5 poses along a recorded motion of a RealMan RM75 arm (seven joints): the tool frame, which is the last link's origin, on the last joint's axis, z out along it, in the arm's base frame.
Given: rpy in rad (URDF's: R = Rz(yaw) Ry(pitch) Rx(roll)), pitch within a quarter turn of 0, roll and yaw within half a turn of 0; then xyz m.
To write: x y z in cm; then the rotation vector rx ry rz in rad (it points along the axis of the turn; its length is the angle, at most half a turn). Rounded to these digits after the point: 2 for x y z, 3 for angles.
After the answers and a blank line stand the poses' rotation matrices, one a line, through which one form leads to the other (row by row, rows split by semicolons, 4 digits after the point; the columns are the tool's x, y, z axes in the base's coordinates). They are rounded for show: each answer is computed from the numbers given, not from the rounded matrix.
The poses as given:
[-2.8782 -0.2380 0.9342 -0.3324 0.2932 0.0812]
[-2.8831 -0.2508 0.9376 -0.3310 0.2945 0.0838]
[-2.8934 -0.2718 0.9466 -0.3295 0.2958 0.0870]
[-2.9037 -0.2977 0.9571 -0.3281 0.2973 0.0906]
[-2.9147 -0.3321 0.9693 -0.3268 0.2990 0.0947]
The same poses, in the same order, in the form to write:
[-33.24 29.32 8.12 -2.478 -1.299 -0.132]
[-33.10 29.45 8.38 -2.473 -1.304 -0.150]
[-32.95 29.58 8.70 -2.464 -1.315 -0.181]
[-32.81 29.73 9.06 -2.451 -1.328 -0.218]
[-32.68 29.90 9.47 -2.432 -1.340 -0.264]

0.5777 0.8129 -0.0740; 0.7815 -0.5246 0.3378; 0.2358 -0.2530 -0.9383
0.5732 0.8169 -0.0641; 0.7809 -0.5209 0.3447; 0.2482 -0.2476 -0.9365
0.5630 0.8251 -0.0472; 0.7816 -0.5130 0.3547; 0.2685 -0.2366 -0.9338
0.5506 0.8343 -0.0285; 0.7816 -0.5032 0.3688; 0.2933 -0.2253 -0.9291
0.5350 0.8449 -0.0057; 0.7794 -0.4909 0.3892; 0.3260 -0.2127 -0.9211

